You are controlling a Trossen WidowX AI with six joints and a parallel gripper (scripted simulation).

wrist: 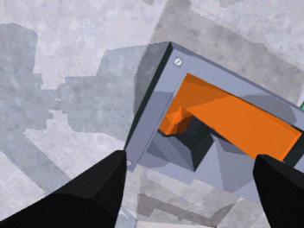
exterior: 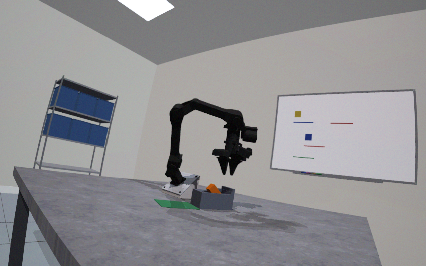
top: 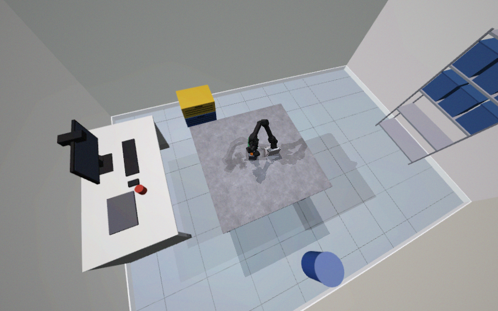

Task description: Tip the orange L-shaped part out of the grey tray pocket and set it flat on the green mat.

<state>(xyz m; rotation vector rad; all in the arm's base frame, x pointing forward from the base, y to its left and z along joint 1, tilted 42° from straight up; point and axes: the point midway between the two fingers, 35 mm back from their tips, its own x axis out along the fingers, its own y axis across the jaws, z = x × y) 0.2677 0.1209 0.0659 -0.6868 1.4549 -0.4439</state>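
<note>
Now: gripper tip 10 mm past the orange L-shaped part, 20 mm to the left of it and 100 mm above it. The rest, counted from my gripper tip: green mat: 70 mm behind, 200 mm to the right, 160 mm below.
</note>
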